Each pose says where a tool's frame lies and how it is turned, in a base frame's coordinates. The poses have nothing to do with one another.
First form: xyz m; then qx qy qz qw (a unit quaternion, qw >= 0).
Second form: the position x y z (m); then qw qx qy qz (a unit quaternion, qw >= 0). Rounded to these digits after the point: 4 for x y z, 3 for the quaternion.
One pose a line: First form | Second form
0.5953, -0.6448, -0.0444, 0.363, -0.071, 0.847, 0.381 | 0.5953, -0.6448, -0.0444, 0.381, 0.363, -0.071, 0.847
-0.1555, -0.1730, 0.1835, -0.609, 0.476, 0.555, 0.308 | -0.1555, -0.1730, 0.1835, 0.308, -0.609, 0.476, 0.555
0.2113, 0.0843, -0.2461, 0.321, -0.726, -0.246, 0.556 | 0.2113, 0.0843, -0.2461, 0.556, 0.321, -0.726, -0.246
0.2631, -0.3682, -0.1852, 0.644, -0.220, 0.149, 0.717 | 0.2631, -0.3682, -0.1852, 0.717, 0.644, -0.220, 0.149
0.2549, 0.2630, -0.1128, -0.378, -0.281, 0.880, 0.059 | 0.2549, 0.2630, -0.1128, 0.059, -0.378, -0.281, 0.880
